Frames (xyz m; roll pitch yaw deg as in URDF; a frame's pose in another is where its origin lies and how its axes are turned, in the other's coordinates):
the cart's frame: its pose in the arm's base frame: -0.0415 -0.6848 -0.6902 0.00 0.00 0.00
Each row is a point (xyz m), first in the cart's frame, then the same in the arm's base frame.
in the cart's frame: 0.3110 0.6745 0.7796
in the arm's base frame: 0.2695 -0.0103 0.0894
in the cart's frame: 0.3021 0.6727 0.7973
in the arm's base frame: 0.2606 -0.0121 0.1071
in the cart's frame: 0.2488 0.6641 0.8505
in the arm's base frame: 0.2073 -0.0207 0.1603
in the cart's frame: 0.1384 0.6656 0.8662
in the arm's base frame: 0.0969 -0.0192 0.1760
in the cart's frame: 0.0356 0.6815 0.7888
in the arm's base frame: -0.0059 -0.0033 0.0986
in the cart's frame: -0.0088 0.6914 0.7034
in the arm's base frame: -0.0503 0.0066 0.0132
